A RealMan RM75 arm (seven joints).
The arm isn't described. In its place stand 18 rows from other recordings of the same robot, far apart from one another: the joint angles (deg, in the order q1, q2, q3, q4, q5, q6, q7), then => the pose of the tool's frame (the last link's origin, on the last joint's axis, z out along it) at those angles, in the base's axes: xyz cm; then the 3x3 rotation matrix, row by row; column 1 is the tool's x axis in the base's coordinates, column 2 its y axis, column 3 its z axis.
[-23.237 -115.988 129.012 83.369 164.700 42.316 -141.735] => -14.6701 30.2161 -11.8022; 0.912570 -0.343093 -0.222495; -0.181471 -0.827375 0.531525; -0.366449 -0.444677 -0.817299
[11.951 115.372 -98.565 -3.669 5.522 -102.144 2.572] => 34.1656 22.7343 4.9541; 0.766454 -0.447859 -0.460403; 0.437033 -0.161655 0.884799; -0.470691 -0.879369 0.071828
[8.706 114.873 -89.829 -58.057 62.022 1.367 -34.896] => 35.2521 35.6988 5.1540; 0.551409 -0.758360 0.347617; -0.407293 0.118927 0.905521; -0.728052 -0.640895 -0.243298
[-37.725 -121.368 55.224 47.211 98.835 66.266 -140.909] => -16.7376 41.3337 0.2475; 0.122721 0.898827 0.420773; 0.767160 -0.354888 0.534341; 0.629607 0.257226 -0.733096
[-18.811 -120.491 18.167 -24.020 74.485 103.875 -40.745] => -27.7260 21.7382 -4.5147; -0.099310 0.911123 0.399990; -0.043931 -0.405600 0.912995; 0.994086 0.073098 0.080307
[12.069 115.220 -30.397 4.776 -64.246 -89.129 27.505] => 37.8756 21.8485 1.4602; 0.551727 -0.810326 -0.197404; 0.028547 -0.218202 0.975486; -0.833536 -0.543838 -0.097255
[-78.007 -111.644 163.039 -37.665 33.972 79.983 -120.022] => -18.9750 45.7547 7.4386; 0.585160 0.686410 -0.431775; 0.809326 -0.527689 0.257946; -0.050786 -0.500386 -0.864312
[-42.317 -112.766 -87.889 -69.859 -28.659 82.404 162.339] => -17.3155 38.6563 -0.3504; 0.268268 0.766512 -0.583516; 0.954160 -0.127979 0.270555; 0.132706 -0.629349 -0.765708
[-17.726 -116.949 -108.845 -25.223 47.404 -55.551 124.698] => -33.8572 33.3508 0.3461; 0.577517 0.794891 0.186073; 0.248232 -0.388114 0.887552; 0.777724 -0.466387 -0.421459
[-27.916 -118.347 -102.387 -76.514 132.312 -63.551 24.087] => -17.5317 38.8323 1.3073; 0.614969 0.783248 -0.091302; 0.694792 -0.483446 0.532489; 0.372931 -0.390900 -0.841499
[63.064 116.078 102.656 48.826 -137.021 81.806 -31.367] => 7.3343 41.7214 -3.7772; 0.792655 -0.529447 0.302297; -0.583702 -0.802206 0.125534; 0.176040 -0.275956 -0.944912
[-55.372 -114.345 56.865 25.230 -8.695 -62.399 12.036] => -27.5352 42.2945 -0.3191; 0.239365 0.714389 -0.657536; 0.969313 -0.136755 0.204283; 0.056016 -0.686255 -0.725200
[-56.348 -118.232 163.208 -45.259 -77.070 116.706 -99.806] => -13.5233 37.6510 16.3218; 0.108231 0.326225 0.939076; -0.055269 -0.941189 0.333329; 0.992588 -0.087978 -0.083836
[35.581 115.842 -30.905 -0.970 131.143 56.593 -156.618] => 33.6888 38.9556 2.6419; 0.646698 -0.762187 -0.029195; -0.053847 -0.083801 0.995027; -0.760843 -0.641909 -0.095235
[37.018 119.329 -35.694 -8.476 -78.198 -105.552 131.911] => 19.4114 32.3463 0.2801; -0.319342 -0.335315 -0.886332; -0.886574 -0.224602 0.404400; -0.334674 0.914941 -0.225557
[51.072 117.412 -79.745 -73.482 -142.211 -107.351 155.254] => 9.9431 34.9424 -0.0309; 0.697454 -0.544536 0.465874; -0.597666 -0.800690 -0.041127; 0.395416 -0.249753 -0.883895
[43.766 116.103 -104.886 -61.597 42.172 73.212 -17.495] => 16.0389 35.1821 -8.4503; 0.702171 -0.531931 0.473293; -0.647257 -0.753847 0.113018; 0.296673 -0.385699 -0.873625
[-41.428 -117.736 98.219 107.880 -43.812 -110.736 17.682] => -4.7806 26.3561 -0.3561; 0.878960 0.211425 -0.427467; 0.270823 -0.959087 0.082504; -0.392535 -0.188286 -0.900258
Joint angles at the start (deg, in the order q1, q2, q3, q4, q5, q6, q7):
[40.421 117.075 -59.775 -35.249 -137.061 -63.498 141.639]
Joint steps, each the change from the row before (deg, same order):
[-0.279 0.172 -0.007 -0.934 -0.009 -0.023 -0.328]
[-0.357 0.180 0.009 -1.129 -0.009 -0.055 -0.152]
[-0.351 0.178 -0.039 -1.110 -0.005 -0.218 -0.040]
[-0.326 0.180 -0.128 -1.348 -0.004 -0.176 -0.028]
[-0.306 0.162 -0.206 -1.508 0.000 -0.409 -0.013]
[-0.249 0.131 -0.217 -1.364 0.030 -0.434 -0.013]
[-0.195 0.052 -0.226 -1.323 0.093 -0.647 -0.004]
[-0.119 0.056 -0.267 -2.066 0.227 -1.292 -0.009]
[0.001 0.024 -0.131 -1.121 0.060 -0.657 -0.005]
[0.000 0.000 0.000 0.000 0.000 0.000 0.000]
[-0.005 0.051 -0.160 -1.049 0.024 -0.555 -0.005]
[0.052 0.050 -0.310 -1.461 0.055 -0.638 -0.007]
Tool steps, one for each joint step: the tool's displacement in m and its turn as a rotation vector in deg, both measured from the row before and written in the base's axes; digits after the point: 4 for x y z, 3 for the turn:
[-0.0014 0.0009 0.0012 0.370 -0.089 0.745]
[-0.0015 0.0010 0.0018 0.510 -0.042 0.640]
[-0.0016 0.0006 0.0015 0.341 0.015 0.527]
[-0.0025 0.0013 0.0021 0.472 -0.075 0.770]
[-0.0033 0.0012 0.0023 0.312 -0.081 0.906]
[-0.0033 0.0010 0.0021 0.216 -0.060 0.854]
[-0.0035 0.0008 0.0023 0.043 -0.007 0.845]
[-0.0070 0.0015 0.0037 -0.121 0.147 1.437]
[-0.0041 0.0011 0.0022 -0.030 0.001 0.849]
[0.0000 0.0000 0.0000 0.000 0.000 0.000]
[-0.0038 0.0009 0.0018 -0.023 -0.046 0.815]
[-0.0058 0.0016 0.0025 0.052 -0.139 1.254]

